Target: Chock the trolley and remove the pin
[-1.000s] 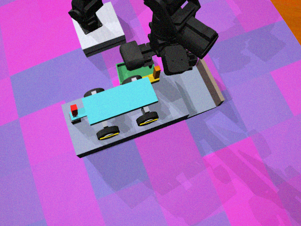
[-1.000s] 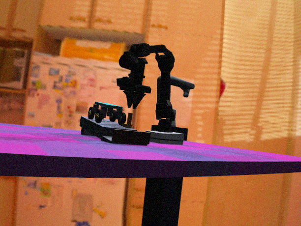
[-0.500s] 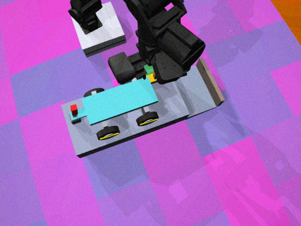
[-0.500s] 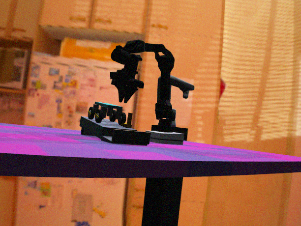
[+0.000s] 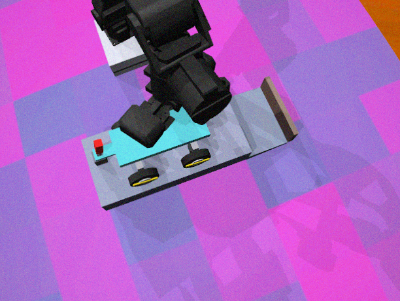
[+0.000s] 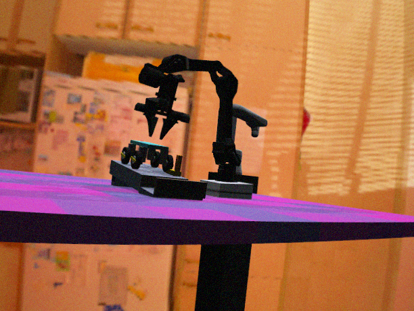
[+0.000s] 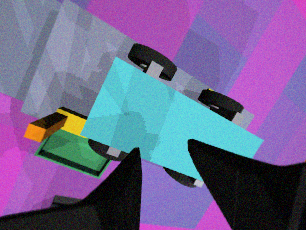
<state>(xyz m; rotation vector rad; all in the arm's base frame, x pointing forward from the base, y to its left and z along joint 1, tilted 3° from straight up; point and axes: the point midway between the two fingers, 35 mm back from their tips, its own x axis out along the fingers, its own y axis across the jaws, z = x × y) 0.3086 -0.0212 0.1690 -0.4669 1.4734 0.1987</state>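
The red-headed stop pin lies 40 mm behind my gripper tip, 140 mm to the right of it and 40 mm below it. Also, from my gripper tip: yellow chock: 30 mm behind, 80 mm to the left, 90 mm below; trolley: 10 mm ahead, 30 mm to the right, 60 mm below; grey ramp: 10 mm ahead, 30 mm to the right, 130 mm below.
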